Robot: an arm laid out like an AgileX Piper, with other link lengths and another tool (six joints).
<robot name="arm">
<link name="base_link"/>
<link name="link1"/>
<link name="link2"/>
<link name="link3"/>
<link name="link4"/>
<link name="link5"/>
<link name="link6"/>
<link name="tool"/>
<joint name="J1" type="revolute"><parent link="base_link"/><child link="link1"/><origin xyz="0 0 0.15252"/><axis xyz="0 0 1"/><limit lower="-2.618" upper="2.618"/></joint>
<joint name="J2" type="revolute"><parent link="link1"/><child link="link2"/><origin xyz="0 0 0"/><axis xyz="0 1 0"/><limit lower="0" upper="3.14"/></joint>
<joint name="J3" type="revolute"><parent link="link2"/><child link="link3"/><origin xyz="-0.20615 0 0.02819"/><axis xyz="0 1 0"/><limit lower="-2.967" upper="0"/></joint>
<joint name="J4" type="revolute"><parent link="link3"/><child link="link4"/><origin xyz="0.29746 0 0.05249"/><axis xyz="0.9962 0 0.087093"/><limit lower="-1.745" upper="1.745"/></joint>
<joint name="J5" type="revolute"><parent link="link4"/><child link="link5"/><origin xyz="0 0 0"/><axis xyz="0 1 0"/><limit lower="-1.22" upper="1.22"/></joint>
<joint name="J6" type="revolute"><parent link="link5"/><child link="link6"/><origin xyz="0.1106 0 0.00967"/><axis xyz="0.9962 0 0.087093"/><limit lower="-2.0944" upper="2.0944"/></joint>
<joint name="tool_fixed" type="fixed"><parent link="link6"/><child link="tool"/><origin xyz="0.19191 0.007 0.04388" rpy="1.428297 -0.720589 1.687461"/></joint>
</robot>
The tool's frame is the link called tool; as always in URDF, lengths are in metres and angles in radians.
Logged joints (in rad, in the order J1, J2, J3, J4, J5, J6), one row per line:
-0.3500 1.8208 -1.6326 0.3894 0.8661 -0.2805
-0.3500 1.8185 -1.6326 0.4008 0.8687 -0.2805
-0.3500 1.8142 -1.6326 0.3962 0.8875 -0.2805
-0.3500 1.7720 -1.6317 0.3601 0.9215 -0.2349
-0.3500 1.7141 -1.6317 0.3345 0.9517 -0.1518
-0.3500 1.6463 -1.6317 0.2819 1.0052 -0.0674
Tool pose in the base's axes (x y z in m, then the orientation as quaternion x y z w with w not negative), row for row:
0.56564 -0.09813 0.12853 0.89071 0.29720 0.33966 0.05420
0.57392 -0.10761 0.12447 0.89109 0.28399 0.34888 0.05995
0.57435 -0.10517 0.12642 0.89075 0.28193 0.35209 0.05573
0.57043 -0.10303 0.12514 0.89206 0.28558 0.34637 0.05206
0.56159 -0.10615 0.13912 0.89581 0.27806 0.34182 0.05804
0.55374 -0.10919 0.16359 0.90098 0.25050 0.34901 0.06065
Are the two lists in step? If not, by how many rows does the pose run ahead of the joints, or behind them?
The pose runs 1 row behind the joints: the pose in row i belongs to the joints in row i - 1.
